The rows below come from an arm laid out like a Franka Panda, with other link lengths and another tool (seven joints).
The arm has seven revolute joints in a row. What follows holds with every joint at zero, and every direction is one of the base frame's.
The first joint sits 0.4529 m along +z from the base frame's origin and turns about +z.
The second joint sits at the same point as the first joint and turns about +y.
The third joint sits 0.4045 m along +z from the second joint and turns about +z.
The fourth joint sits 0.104 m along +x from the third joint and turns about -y.
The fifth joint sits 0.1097 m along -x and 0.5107 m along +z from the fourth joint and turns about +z.
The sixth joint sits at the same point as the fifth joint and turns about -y.
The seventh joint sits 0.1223 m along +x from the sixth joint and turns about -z.
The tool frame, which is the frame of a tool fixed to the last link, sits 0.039 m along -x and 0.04 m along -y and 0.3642 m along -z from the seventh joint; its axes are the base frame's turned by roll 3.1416, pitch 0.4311 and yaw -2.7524 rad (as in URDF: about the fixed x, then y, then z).
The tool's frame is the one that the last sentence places.
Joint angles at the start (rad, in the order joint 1, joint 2, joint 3, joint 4, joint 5, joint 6, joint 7):
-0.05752 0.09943 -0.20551 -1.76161 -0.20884 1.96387 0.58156
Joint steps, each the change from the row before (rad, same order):
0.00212 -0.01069 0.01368 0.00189 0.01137 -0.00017 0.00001
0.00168 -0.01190 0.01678 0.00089 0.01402 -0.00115 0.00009
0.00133 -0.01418 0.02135 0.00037 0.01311 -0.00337 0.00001
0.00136 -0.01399 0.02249 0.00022 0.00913 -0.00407 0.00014
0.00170 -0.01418 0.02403 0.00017 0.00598 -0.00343 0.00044
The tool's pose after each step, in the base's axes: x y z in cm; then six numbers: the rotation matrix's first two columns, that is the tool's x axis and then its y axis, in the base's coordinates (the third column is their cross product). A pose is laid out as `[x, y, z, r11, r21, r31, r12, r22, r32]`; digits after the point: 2 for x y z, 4 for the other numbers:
[73.11, -25.86, 46.87, -0.8124, 0.2235, -0.5386, 0.3705, 0.9110, -0.1808]
[73.61, -24.10, 47.67, -0.8075, 0.2194, -0.5476, 0.3599, 0.9187, -0.1627]
[74.05, -22.03, 48.60, -0.8037, 0.2118, -0.5561, 0.3449, 0.9274, -0.1452]
[74.40, -19.97, 49.54, -0.8012, 0.2006, -0.5637, 0.3272, 0.9357, -0.1320]
[74.73, -17.86, 50.52, -0.7989, 0.1856, -0.5721, 0.3067, 0.9439, -0.1220]

